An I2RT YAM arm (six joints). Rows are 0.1 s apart.
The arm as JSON. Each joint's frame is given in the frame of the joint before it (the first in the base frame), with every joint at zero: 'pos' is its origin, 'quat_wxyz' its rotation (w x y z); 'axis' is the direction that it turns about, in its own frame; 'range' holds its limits. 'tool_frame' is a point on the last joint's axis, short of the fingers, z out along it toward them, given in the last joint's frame.
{
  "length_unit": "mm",
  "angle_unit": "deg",
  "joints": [
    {
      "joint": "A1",
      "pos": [
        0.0,
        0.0,
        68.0
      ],
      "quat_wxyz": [
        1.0,
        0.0,
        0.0,
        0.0
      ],
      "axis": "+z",
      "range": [
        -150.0,
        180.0
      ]
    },
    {
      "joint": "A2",
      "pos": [
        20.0,
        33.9,
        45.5
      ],
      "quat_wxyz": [
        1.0,
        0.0,
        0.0,
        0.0
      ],
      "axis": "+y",
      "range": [
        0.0,
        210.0
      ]
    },
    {
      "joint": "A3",
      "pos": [
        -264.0,
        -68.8,
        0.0
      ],
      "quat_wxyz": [
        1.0,
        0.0,
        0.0,
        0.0
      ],
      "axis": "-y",
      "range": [
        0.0,
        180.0
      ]
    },
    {
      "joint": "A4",
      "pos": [
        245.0,
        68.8,
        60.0
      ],
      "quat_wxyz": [
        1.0,
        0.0,
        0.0,
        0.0
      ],
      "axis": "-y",
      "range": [
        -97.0,
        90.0
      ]
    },
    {
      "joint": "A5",
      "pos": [
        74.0,
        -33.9,
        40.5
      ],
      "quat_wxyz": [
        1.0,
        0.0,
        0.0,
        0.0
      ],
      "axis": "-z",
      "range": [
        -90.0,
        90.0
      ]
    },
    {
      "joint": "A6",
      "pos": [
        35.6,
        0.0,
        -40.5
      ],
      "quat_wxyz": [
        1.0,
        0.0,
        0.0,
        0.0
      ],
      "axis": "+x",
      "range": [
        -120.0,
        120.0
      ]
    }
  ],
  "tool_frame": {
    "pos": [
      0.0,
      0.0,
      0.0
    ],
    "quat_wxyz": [
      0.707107,
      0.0,
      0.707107,
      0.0
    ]
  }
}
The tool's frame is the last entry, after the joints.
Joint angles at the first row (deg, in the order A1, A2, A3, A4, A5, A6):
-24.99, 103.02, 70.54, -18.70, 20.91, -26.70
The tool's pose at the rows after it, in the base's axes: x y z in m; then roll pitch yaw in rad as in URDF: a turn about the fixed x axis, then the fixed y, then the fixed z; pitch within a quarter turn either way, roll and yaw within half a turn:
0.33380 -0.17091 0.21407 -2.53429 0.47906 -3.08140
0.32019 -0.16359 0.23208 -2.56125 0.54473 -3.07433
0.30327 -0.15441 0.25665 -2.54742 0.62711 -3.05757
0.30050 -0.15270 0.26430 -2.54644 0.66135 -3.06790
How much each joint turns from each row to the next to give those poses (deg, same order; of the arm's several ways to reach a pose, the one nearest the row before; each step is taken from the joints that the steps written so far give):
-0.40, -3.08, -2.05, -0.06, -2.41, -0.13
-0.17, -4.98, -2.01, -0.64, -3.15, 1.01
0.00, -6.34, -2.08, -0.06, -1.63, 0.89
0.04, -1.33, 0.02, 0.08, -0.16, 1.18

